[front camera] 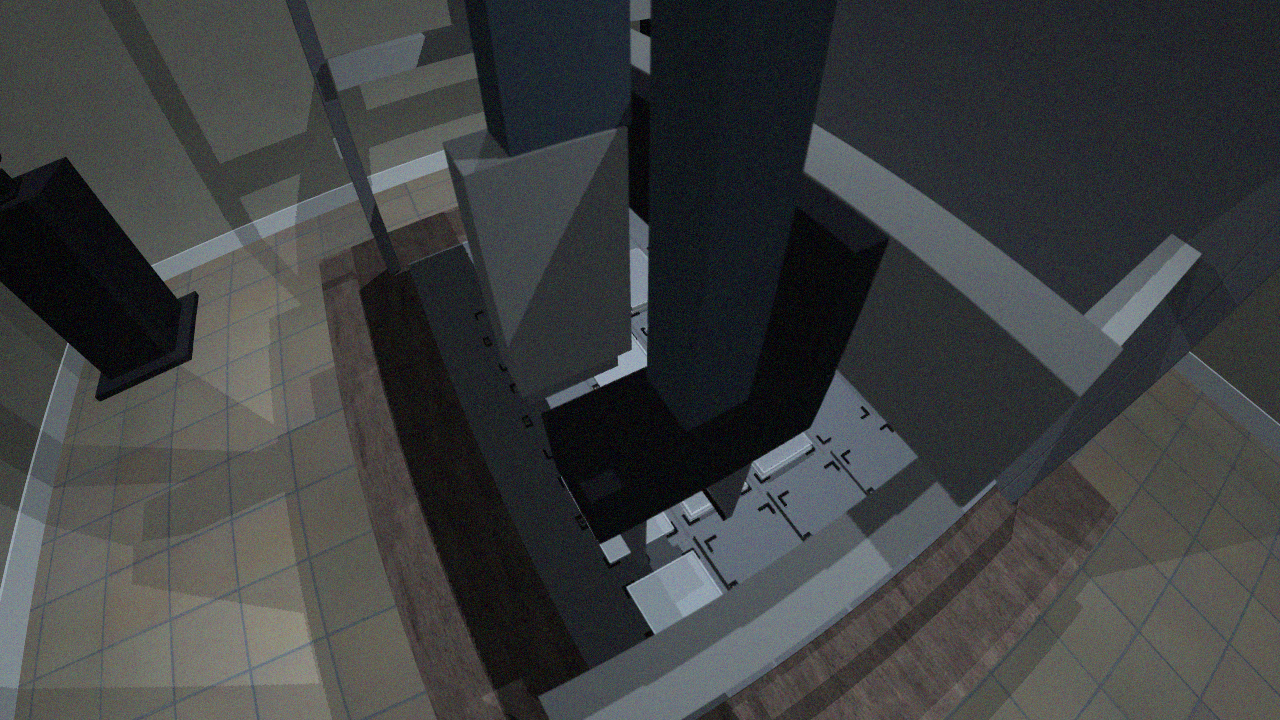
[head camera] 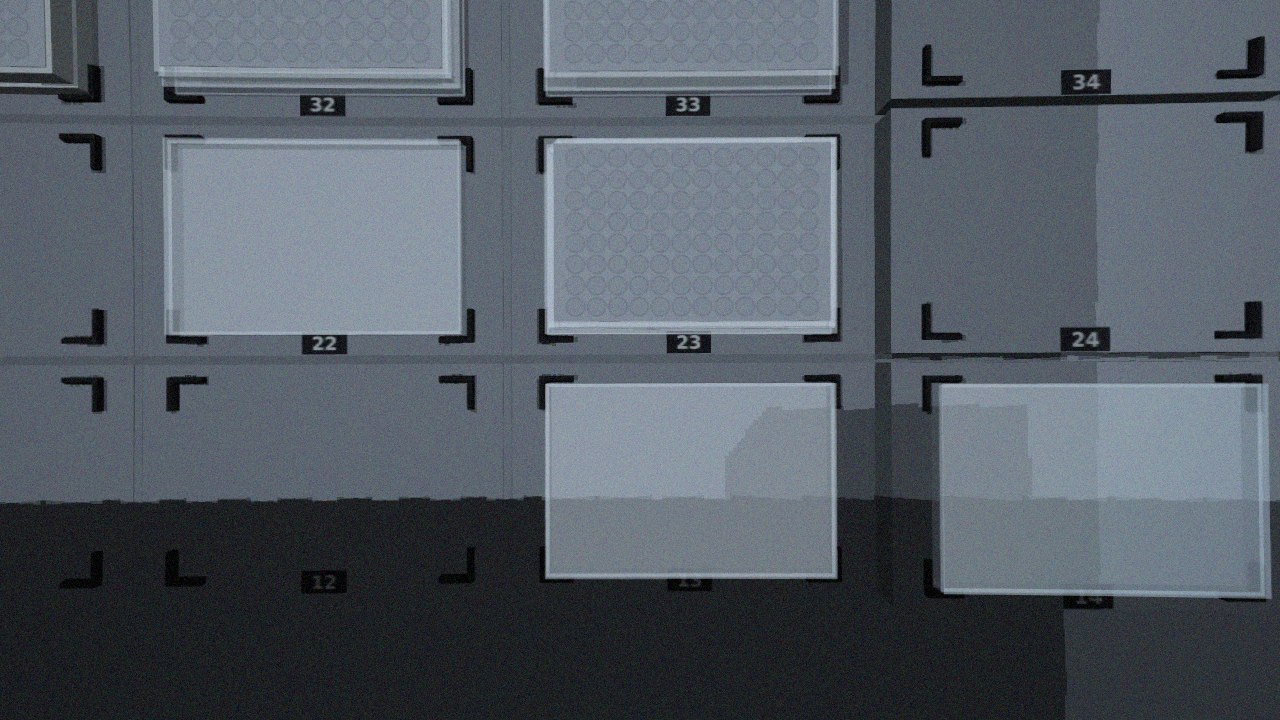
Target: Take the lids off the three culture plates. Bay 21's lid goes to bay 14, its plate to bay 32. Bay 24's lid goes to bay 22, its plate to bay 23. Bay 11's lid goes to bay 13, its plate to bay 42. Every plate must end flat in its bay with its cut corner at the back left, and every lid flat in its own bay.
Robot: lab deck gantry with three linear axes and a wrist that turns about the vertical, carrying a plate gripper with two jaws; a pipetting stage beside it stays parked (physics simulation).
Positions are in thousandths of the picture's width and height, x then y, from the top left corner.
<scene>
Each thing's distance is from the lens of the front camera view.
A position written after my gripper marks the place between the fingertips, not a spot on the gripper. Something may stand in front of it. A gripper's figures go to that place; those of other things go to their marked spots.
my gripper (front camera: 529, 730): 0.47 m
grey plate (front camera: 499, 362): 0.90 m
</scene>
